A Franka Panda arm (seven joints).
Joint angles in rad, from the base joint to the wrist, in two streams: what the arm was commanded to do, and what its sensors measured. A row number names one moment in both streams.
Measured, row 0:
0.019 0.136 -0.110 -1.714 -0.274 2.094 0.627
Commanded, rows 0 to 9:
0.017 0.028 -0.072 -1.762 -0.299 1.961 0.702
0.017 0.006 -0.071 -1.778 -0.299 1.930 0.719
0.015 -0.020 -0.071 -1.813 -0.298 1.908 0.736
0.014 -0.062 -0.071 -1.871 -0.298 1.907 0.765
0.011 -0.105 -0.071 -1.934 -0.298 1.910 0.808
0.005 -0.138 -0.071 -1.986 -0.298 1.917 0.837
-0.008 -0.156 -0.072 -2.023 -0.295 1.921 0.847
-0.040 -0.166 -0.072 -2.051 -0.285 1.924 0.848
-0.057 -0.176 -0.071 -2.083 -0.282 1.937 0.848
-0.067 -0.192 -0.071 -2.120 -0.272 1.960 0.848
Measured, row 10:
-0.012 -0.116 -0.084 -1.986 -0.274 1.905 0.826
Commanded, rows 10 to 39:
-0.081 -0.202 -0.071 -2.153 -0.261 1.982 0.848
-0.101 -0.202 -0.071 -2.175 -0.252 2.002 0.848
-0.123 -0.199 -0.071 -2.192 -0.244 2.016 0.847
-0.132 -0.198 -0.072 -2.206 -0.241 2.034 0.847
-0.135 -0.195 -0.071 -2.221 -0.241 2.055 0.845
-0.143 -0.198 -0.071 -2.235 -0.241 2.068 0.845
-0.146 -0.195 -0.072 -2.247 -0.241 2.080 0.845
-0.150 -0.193 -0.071 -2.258 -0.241 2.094 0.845
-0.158 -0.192 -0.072 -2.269 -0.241 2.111 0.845
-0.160 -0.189 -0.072 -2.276 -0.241 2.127 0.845
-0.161 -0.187 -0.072 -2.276 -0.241 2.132 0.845
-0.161 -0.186 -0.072 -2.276 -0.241 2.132 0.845
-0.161 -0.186 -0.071 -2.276 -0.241 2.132 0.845
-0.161 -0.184 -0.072 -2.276 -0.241 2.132 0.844
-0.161 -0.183 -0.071 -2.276 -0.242 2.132 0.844
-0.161 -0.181 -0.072 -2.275 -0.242 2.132 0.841
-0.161 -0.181 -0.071 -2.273 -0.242 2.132 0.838
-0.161 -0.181 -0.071 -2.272 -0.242 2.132 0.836
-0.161 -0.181 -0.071 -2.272 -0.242 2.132 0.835
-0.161 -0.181 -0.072 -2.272 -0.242 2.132 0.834
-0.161 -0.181 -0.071 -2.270 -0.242 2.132 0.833
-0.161 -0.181 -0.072 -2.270 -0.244 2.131 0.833
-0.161 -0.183 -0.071 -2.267 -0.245 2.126 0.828
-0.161 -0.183 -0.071 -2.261 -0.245 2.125 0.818
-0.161 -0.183 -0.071 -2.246 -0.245 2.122 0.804
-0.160 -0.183 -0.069 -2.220 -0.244 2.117 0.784
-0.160 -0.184 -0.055 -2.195 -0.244 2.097 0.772
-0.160 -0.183 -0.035 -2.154 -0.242 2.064 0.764
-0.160 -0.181 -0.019 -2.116 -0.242 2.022 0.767
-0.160 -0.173 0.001 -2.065 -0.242 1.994 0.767
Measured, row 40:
-0.149 -0.175 -0.061 -2.188 -0.251 2.095 0.785
